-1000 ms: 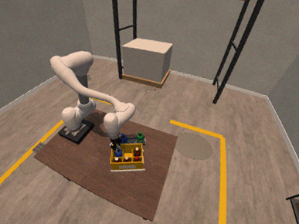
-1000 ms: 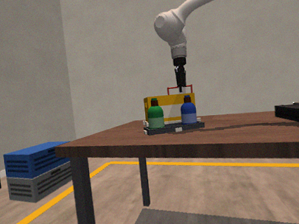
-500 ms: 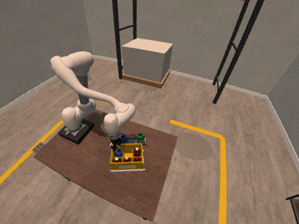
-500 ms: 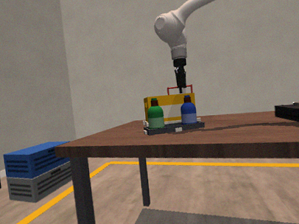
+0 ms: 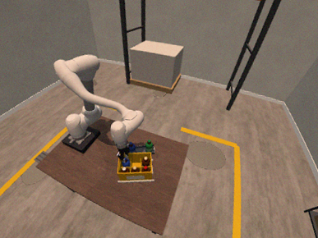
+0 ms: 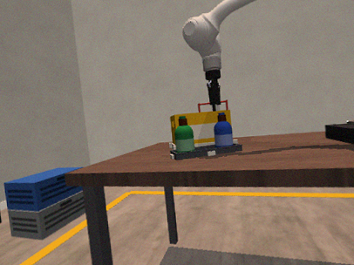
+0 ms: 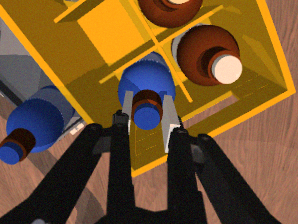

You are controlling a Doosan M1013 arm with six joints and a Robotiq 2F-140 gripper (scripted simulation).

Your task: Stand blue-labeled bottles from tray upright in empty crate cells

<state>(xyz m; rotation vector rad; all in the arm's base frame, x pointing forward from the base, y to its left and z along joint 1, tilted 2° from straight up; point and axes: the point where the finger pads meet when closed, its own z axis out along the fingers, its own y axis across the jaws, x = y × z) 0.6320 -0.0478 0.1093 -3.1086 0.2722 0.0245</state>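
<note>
The yellow crate is 90 mm below my hand, 90 mm ahead of it and 10 mm to the left of it. Also, from my hand: green-labeled bottle (270 mm to the left, 90 mm below, 90 mm ahead); then tray (210 mm to the left, 160 mm below, 20 mm ahead).
</note>
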